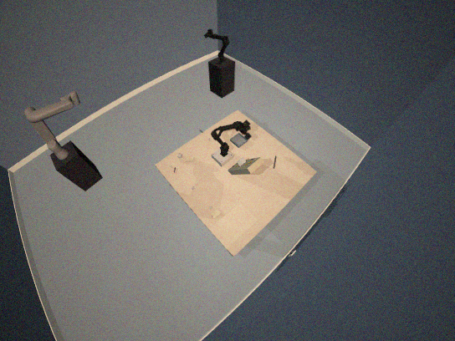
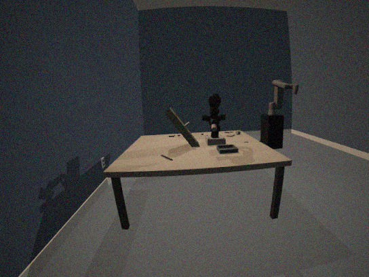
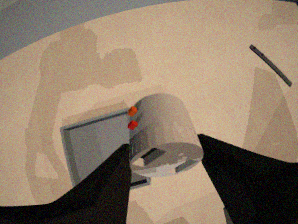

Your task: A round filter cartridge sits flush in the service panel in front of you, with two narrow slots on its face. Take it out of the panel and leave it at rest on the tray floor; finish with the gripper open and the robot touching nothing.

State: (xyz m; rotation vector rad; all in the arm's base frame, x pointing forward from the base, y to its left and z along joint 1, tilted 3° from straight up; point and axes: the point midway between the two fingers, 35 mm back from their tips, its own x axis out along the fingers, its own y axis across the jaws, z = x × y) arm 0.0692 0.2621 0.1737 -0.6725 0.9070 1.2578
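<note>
Now: the dark tray 19 cm below my gripper tip and 10 cm behind it. The rest, counted from my gripper tip: round grey filter cartridge right at my gripper tip.
</note>
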